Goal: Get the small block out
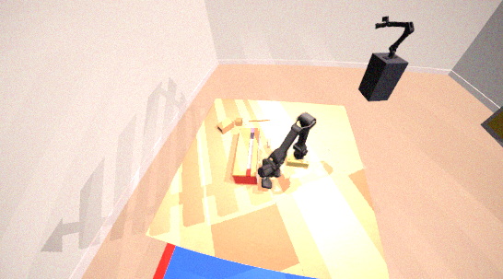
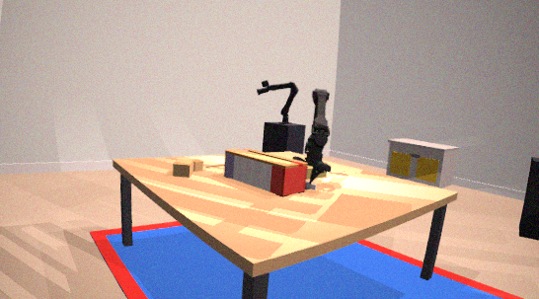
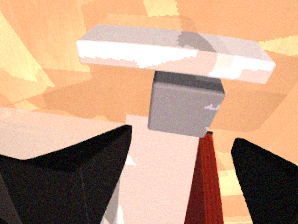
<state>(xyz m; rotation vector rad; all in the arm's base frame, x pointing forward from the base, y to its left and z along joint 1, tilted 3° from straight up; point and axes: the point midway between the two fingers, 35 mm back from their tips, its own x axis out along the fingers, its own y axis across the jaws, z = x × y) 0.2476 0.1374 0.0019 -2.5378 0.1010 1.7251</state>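
Now: the grey piece 2 cm below my gripper tip and 2 cm behind it. From my gripper tip the other things lie so: long box (17 cm to the right, 5 cm ahead, 3 cm above).
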